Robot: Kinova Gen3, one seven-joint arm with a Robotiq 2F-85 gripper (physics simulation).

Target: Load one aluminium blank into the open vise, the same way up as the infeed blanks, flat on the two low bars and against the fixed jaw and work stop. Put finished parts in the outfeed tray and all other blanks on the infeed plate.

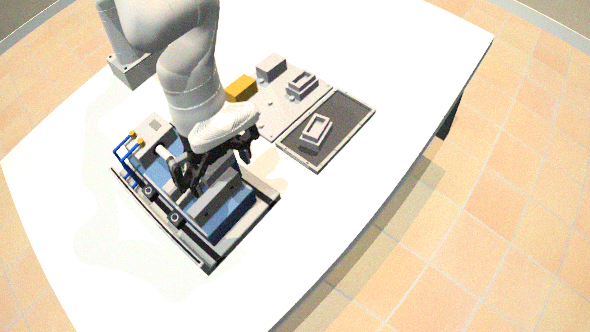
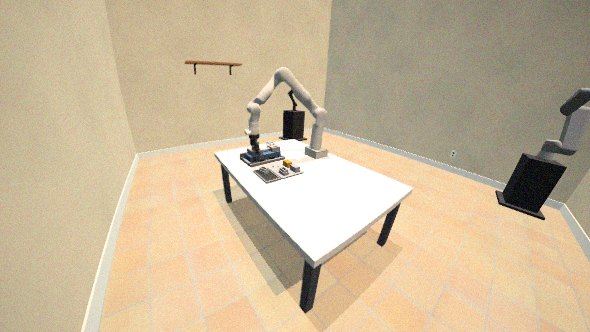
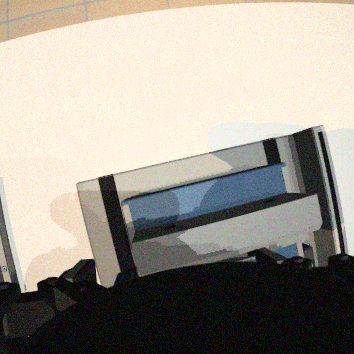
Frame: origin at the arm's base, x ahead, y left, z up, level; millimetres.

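Seen in the pictures: gripper, fingertip midpoint: (image 1: 222, 177) (image 2: 254, 153); arm's base, origin of the base link: (image 1: 132, 54) (image 2: 314, 147).
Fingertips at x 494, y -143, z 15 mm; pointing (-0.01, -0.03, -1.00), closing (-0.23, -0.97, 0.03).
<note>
Pixels of each thing's top centre, then the offset from my fingertips to it. "spot": a spot on its surface instead.
- dark grey block, middle of its top: (image 1: 208, 153) dz +58, dx -10, dy -1 mm
- blue vise body, middle of its top: (image 1: 170, 159) (image 2: 262, 147) dz +20, dx -89, dy -33 mm
- plain grey block, middle of its top: (image 1: 270, 61) dz -35, dx -133, dy +288 mm
- pocketed grey block, middle of its top: (image 1: 301, 78) dz -36, dx -44, dy +279 mm
- infeed plate, middle of its top: (image 1: 273, 93) (image 2: 285, 169) dz -70, dx -90, dy +238 mm
- pocketed part, middle of its top: (image 1: 316, 125) dz -38, dx +49, dy +188 mm
- outfeed tray, surface spot: (image 1: 297, 158) spot: dz -67, dx +48, dy +127 mm
- yellow block, middle of its top: (image 1: 239, 84) (image 2: 287, 161) dz -35, dx -144, dy +198 mm
- rod, middle of its top: (image 1: 169, 157) dz +7, dx -105, dy -27 mm
- raised side rail, surface spot: (image 1: 165, 206) spot: dz -58, dx -90, dy -90 mm
My gripper (image 1: 221, 172) (image 2: 255, 152) is open, pointing down over the vise. Its fingers straddle a dark grey block (image 1: 223, 167) at the jaws; nothing is gripped. The arm hides much of this block, and I cannot tell its seating. The near vise jaw (image 1: 217, 196) (image 3: 225, 230) is a grey bar with holes, above the blue vise body (image 1: 231, 216) (image 3: 240, 187). The low bars and contact with the work stop are hidden. A plain grey block (image 1: 271, 68) and a pocketed grey block (image 1: 301, 89) stand on the infeed plate (image 1: 285, 111). A pocketed part (image 1: 316, 132) lies in the outfeed tray (image 1: 297, 158).
A yellow block (image 1: 241, 88) (image 2: 287, 163) stands by the infeed plate's edge. Blue hoses (image 1: 120, 148), a rod (image 1: 162, 151) and a raised side rail (image 1: 165, 206) flank the vise. The grey arm base (image 1: 134, 71) (image 2: 316, 152) stands behind it.
</note>
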